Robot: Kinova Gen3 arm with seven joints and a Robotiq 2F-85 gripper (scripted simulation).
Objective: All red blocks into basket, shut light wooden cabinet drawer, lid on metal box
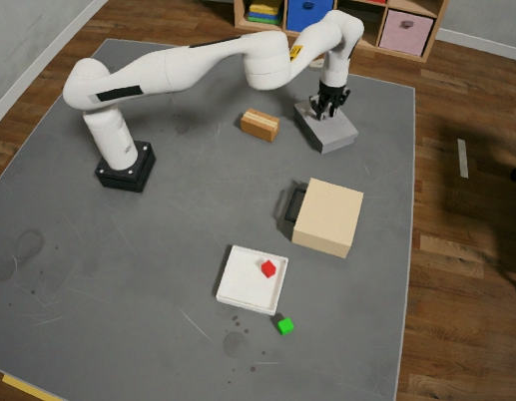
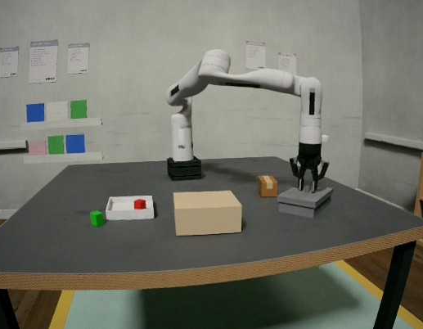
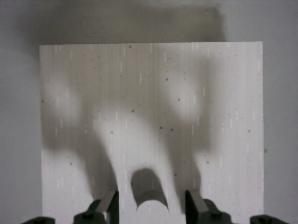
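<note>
Right now the lid is 30 mm below my hand. Round my hand: blue block: 200 mm behind, 100 mm to the right, 60 mm below; cardboard box: 180 mm behind, 100 mm to the right, 40 mm below; metal box: 50 mm below.
</note>
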